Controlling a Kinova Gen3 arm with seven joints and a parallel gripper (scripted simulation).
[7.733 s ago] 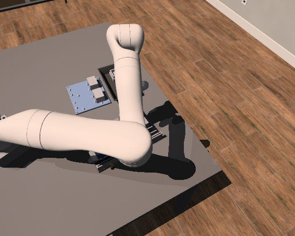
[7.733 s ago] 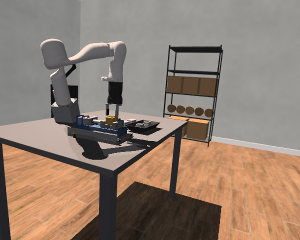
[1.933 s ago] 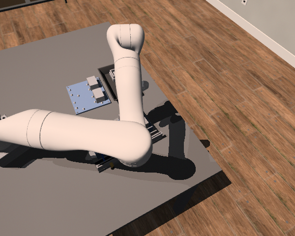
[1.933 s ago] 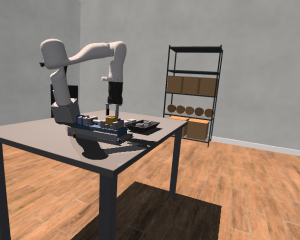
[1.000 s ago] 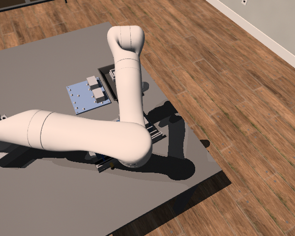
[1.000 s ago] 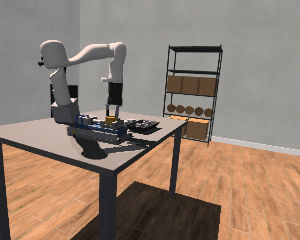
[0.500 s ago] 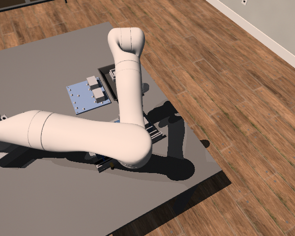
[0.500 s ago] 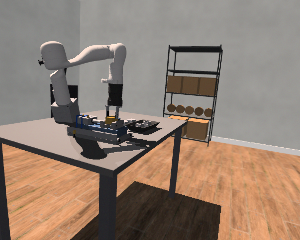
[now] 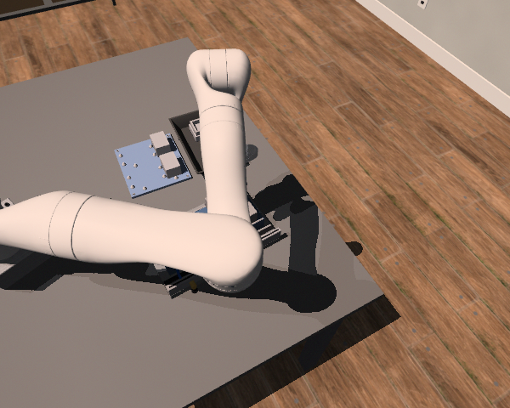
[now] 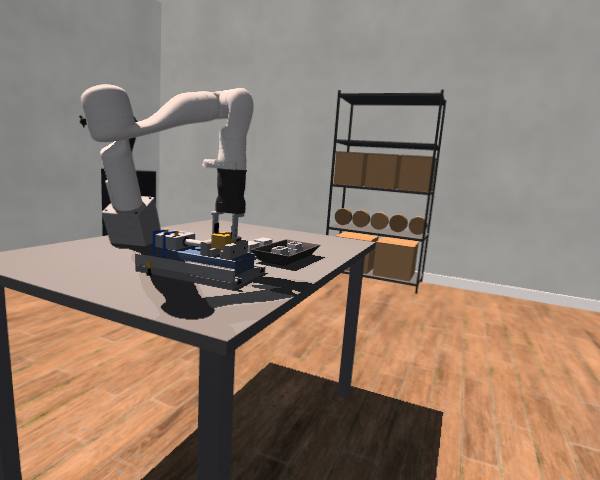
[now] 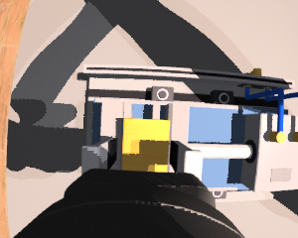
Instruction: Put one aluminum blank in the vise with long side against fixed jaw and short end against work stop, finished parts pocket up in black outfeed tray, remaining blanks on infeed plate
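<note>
The yellow brass blank is 30 mm below my hand. Round my hand: vise: 70 mm behind, 10 mm to the left, 80 mm below; fixed jaw: 30 mm ahead, 50 mm below; infeed plate: 60 mm behind, 310 mm to the left, 120 mm below.
</note>
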